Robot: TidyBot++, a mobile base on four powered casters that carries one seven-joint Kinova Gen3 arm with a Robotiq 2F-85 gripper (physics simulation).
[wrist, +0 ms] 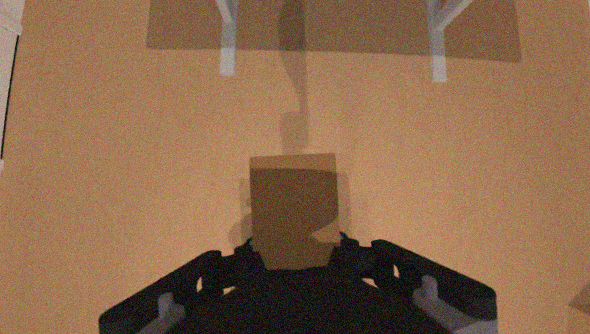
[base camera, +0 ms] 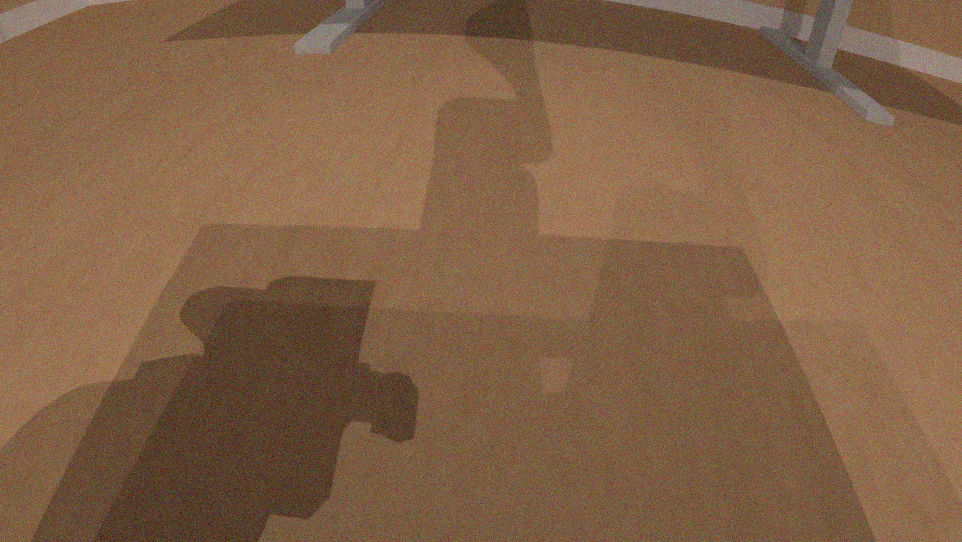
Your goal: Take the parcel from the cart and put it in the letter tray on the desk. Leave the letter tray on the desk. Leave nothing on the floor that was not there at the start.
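Places are measured from the arm's base along level axes (x back, y right, z up), in centimetres.
Where they show: gripper, between the fingertips: (wrist: 296, 239).
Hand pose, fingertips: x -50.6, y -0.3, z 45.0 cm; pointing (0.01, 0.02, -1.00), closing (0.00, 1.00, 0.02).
Each offset is from my fingertips to the centre of the thing. "*": to the spot under its first point. Level surfaces: height alone.
The parcel {dx -0.4, dy +0.0, dz +2.6 cm} (wrist: 294, 205), a brown box, stands out from between the fingers at the lower middle of the wrist view, partly in shadow. My gripper (wrist: 296, 239) is shut on it, a black finger on each side. Floor shows behind and around the parcel. The desk shows by its grey legs {* dx -87.3, dy +93.4, dz -76.5 cm} (base camera: 829, 47) (wrist: 438, 50) at the top of both views; its top is out of view. The letter tray and the cart do not show in either view. The gripper and the parcel do not show in the base camera view.
The desk's left foot (base camera: 324, 37) (wrist: 227, 60) stands on the wooden floor {dz -84.7 cm} (base camera: 269, 134) (wrist: 125, 150). A pale skirting board (base camera: 706, 13) runs behind the desk legs. A whitish panel (wrist: 6, 75) stands at the left edge of the wrist view. Dark shadows lie across the floor.
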